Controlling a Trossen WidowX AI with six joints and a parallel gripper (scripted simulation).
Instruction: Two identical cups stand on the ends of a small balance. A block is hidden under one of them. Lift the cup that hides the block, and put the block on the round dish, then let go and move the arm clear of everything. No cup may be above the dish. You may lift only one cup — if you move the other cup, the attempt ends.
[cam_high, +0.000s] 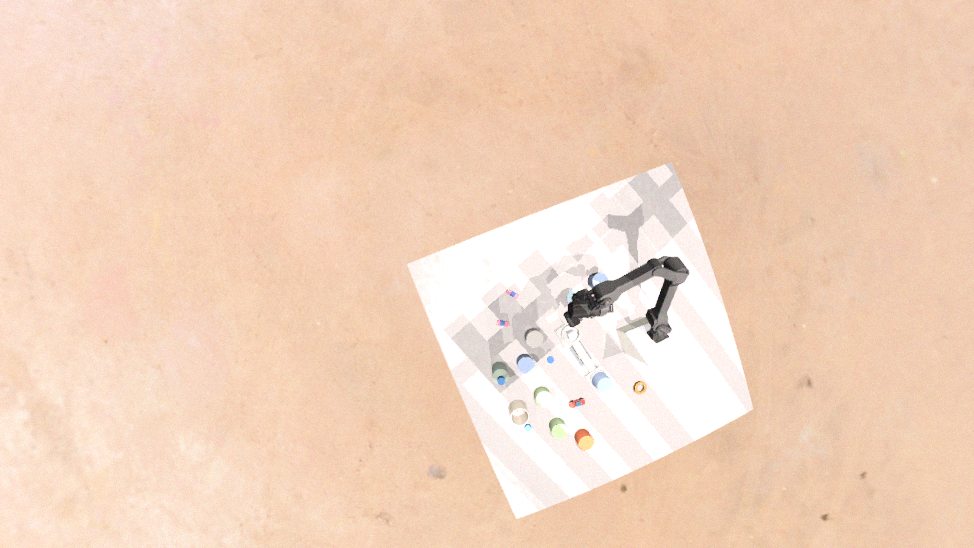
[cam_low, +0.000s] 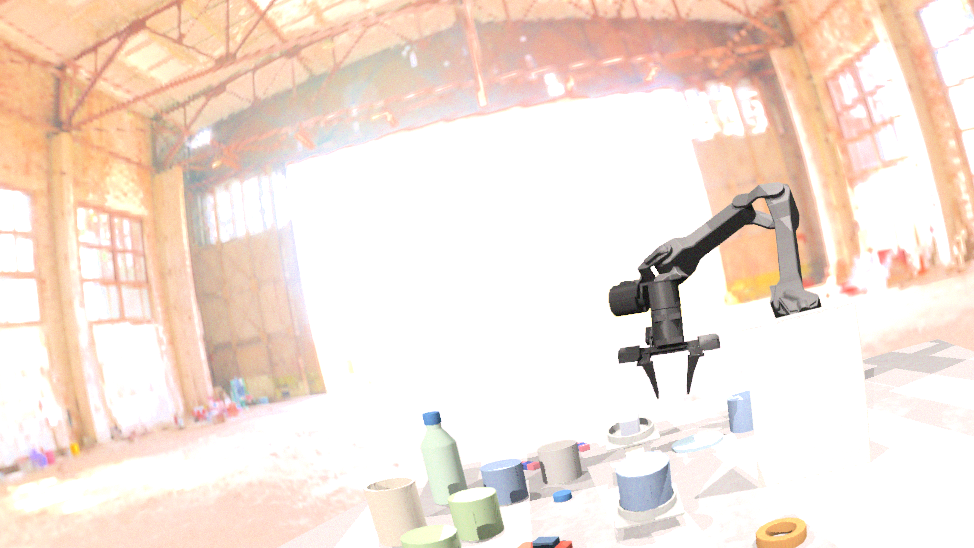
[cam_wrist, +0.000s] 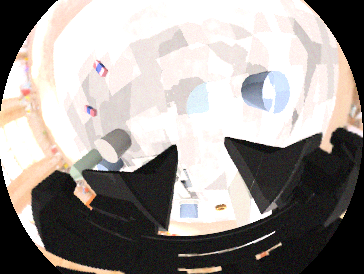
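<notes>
The pale block is 70 mm ahead of my gripper tip, 90 mm to the left of it and 20 mm below it. The rest, counted from my gripper tip: bottle (400 mm ahead, 130 mm to the left, 10 mm above); orange ring (160 mm behind, 470 mm to the left, 100 mm below); round light blue dish (30 mm behind, 20 mm to the right, 100 mm below).
</notes>
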